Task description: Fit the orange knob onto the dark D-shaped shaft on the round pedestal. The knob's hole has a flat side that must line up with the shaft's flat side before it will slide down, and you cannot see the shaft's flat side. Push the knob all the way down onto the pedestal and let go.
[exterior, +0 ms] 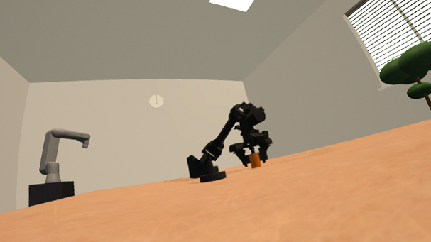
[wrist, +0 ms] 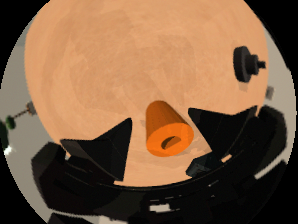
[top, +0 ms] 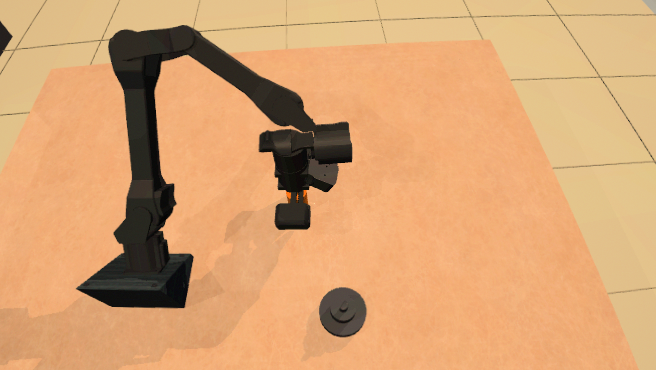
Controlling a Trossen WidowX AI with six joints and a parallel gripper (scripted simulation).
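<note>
My gripper tip is now 230 mm to the left of the dark round pedestal, 70 mm short of it and 20 mm below it. Also, from my gripper tip: orange knob (20 mm above).
</note>
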